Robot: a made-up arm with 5 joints.
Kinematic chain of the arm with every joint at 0, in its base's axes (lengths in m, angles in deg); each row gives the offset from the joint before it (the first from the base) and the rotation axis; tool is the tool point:
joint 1: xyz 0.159 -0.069 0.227 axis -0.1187 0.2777 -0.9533
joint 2: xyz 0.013 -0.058 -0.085 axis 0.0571 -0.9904 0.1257
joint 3: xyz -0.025 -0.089 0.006 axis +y
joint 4: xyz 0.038 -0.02 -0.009 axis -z
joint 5: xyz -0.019 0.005 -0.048 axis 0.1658 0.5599 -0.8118
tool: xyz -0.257 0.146 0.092
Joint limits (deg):
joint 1: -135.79..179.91
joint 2: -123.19..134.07
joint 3: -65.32..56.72
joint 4: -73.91..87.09
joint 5: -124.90..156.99
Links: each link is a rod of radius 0.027 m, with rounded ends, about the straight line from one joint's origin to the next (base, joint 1, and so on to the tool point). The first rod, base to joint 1, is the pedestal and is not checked.
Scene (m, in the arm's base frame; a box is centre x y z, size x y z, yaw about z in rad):
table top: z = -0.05
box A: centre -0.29 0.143 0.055 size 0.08 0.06 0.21 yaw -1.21
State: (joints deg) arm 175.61 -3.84 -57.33 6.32 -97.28
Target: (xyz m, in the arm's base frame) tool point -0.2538 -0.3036 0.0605
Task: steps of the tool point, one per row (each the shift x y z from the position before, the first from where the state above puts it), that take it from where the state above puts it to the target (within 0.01 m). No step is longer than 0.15 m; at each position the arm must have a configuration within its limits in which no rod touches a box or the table.
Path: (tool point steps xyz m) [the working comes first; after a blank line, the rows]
Joints at the target: 73.66 16.02 -47.12 -2.12 -98.11
Straight joint move there: touches box A.

1: -0.1280 -0.0542 0.0290
2: -0.1062 -0.0904 0.0209
3: -0.0749 -0.1166 0.0137
4: -0.0343 -0.0912 -0.0335
5: -0.0132 -0.0946 -0.0368
6: 0.0081 -0.0934 -0.0388
7: 0.0284 -0.0882 -0.0395
8: 0.0472 -0.0792 -0.0387

